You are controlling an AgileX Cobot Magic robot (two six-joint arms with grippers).
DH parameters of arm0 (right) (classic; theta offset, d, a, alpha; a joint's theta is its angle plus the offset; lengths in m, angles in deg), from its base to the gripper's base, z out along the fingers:
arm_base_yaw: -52.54 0.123 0 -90
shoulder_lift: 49.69 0 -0.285 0
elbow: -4.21 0 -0.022 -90
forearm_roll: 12.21 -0.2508 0 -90
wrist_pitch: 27.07 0 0.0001 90
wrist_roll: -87.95 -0.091 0 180
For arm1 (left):
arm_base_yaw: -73.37 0.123 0 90
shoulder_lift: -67.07 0 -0.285 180
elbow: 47.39 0 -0.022 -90
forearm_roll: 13.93 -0.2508 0 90
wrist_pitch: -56.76 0 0.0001 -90
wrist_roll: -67.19 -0.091 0 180
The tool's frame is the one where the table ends.
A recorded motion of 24 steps. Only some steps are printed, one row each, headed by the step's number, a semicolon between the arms.
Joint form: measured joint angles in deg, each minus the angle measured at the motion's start. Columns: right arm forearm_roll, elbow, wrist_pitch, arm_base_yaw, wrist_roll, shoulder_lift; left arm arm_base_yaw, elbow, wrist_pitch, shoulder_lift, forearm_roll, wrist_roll.
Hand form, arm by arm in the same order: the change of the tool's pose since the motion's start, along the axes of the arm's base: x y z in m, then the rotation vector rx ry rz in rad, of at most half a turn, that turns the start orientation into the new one. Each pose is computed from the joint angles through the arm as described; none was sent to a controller.
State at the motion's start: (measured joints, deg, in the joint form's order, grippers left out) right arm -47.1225 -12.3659 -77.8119 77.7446 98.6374 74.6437; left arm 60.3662 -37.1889 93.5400 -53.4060 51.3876 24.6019
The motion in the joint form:
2: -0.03 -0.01 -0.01 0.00 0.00 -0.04; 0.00 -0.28 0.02 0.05 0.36 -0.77
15: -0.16 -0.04 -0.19 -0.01 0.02 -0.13; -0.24 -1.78 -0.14 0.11 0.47 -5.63
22: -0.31 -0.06 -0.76 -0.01 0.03 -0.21; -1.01 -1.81 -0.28 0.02 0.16 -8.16
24: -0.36 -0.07 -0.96 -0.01 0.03 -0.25; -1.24 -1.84 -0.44 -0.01 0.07 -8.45
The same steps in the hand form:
2: -0.0001 0.0000 0.0004 0.0008 -0.0004 -0.0001; 0.0011 -0.0004 0.0018 -0.0019 -0.0128 -0.0057
15: -0.0004 0.0000 0.0012 0.0030 0.0010 0.0011; 0.0060 -0.0031 0.0088 0.0193 -0.0943 -0.0663
22: -0.0014 0.0001 0.0018 0.0040 0.0084 0.0059; 0.0043 -0.0079 0.0080 0.0381 -0.1236 -0.1127
24: -0.0018 0.0001 0.0021 0.0045 0.0108 0.0075; 0.0041 -0.0092 0.0079 0.0421 -0.1285 -0.1194

